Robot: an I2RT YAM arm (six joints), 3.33 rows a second.
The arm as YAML. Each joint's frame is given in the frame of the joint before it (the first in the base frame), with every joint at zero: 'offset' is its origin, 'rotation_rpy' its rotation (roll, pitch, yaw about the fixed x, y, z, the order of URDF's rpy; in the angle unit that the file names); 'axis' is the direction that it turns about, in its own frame. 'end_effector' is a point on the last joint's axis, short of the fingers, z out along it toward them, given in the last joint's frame.
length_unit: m
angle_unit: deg
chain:
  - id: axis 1
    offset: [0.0, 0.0, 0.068]
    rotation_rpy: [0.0, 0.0, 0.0]
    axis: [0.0, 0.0, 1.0]
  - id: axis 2
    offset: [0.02, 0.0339, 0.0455]
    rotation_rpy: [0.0, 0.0, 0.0]
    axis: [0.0, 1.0, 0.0]
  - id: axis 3
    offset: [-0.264, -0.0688, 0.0]
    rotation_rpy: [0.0, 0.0, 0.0]
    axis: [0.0, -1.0, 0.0]
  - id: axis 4
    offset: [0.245, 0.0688, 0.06]
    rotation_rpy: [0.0, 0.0, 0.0]
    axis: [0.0, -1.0, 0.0]
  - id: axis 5
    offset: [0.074, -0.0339, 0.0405]
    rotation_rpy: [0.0, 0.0, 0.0]
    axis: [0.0, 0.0, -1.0]
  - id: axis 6
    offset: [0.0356, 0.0, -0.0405]
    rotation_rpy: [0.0, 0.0, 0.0]
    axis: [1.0, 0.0, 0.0]
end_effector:
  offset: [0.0, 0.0, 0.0]
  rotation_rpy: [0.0, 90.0, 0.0]
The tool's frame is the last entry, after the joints.
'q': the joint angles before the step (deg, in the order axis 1, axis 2, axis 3, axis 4, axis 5, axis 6). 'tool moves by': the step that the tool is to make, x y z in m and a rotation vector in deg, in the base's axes. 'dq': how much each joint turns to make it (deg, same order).
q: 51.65 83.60 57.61 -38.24 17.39 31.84
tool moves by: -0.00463 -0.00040 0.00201 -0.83 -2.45 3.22
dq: 0.82 -1.45 -1.21 1.66 1.10 -3.40
